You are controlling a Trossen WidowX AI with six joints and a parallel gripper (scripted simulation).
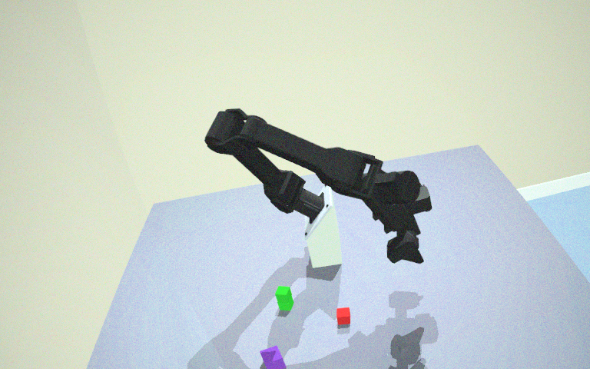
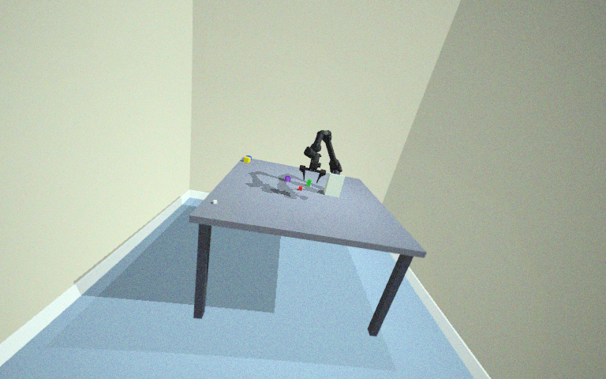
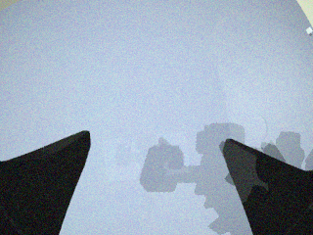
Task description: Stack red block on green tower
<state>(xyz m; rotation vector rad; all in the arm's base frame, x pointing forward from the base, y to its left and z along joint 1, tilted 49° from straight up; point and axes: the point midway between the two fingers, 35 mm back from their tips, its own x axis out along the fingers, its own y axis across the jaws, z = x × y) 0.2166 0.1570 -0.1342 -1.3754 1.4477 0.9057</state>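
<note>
Now: gripper tip 190 mm to the left of the red block, 130 mm above it and 40 mm short of it. The rest, counted from my gripper tip: white ball 540 mm ahead, 290 mm to the left, 140 mm below; small dark piece 160 mm ahead, 140 mm below, 70 mm to the right; purple block 340 mm to the right, 160 mm ahead, 120 mm below.
</note>
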